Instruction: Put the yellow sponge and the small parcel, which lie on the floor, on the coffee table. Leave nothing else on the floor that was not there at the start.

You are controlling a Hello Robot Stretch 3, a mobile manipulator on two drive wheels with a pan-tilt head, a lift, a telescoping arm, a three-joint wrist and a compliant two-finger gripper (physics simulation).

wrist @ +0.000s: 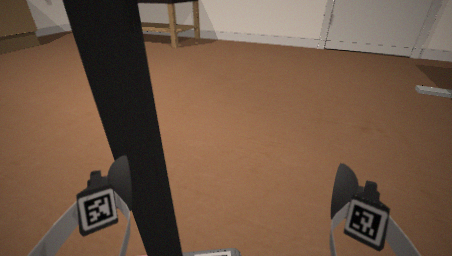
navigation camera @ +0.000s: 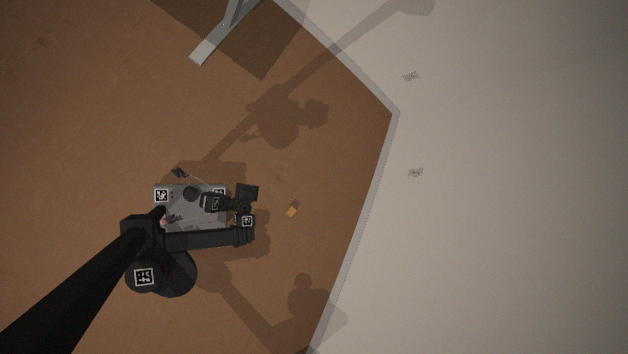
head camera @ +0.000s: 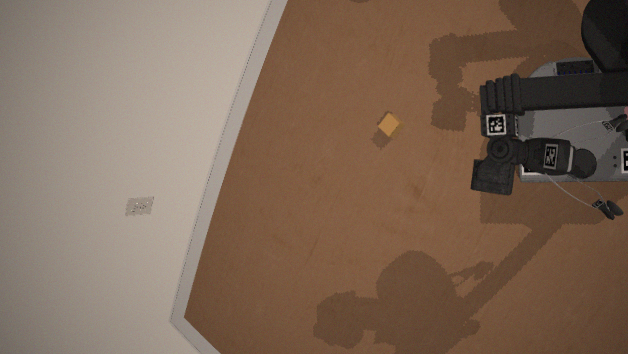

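Pixels of known places: gripper, fingertip midpoint: (navigation camera: pixel 167 194); robot's base at its link origin: (navigation camera: pixel 190 192) (head camera: pixel 580 162).
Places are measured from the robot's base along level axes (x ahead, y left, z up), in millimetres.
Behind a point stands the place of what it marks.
Note:
A small orange-tan block (head camera: pixel 389 124) {x -133, y -583, z 50 mm} (navigation camera: pixel 291 212) {x -136, y -584, z 51 mm}, by its boxy shape the small parcel, lies on the floor between the robot's base and the wall, apart from the gripper. My gripper (head camera: pixel 616 165) {x 15, y 83, z 408 mm} (navigation camera: pixel 176 195) {x 15, y 83, z 408 mm} (wrist: pixel 231 178) {x 15, y 83, z 408 mm} is open, with its two fingers wide apart and nothing between them. It is folded back above the robot's own base, pointing away from the block. The yellow sponge and the coffee table cannot be made out in these views.
A wall with a pale baseboard (head camera: pixel 216 165) {x -30, y -1335, z 68 mm} (navigation camera: pixel 371 187) {x 3, y -1352, z 23 mm} runs beyond the block and meets another wall in a corner. A grey table foot (navigation camera: pixel 204 52) (wrist: pixel 434 91) stands on the floor. A wooden-legged piece of furniture (wrist: pixel 173 25) stands far back. The black mast (wrist: pixel 122 100) crosses the wrist view.

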